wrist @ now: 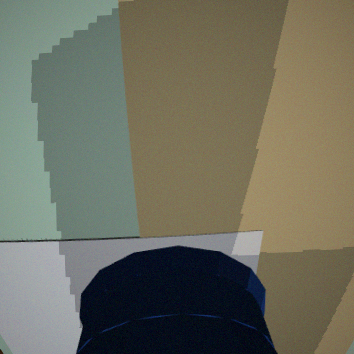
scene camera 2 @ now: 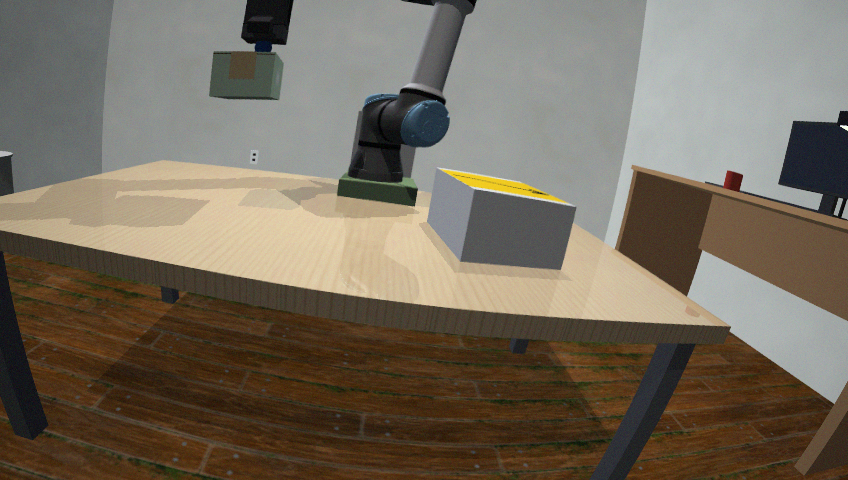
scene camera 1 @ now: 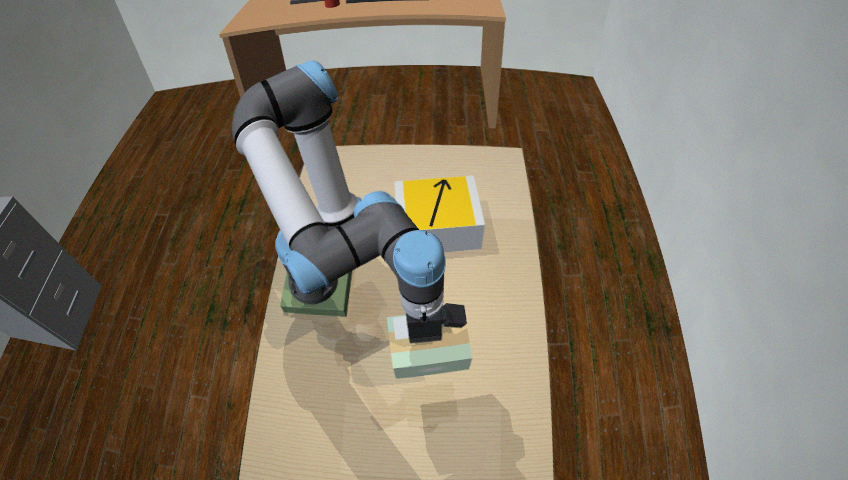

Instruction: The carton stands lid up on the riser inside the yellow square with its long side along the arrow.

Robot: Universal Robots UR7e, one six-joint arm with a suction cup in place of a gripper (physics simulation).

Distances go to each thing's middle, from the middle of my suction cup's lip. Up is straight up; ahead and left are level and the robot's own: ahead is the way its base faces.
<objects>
Right now my suction cup is 500 mm to the right of the white riser (scene camera 2: 482, 219), 250 mm above it and 90 mm short of it.
</objects>
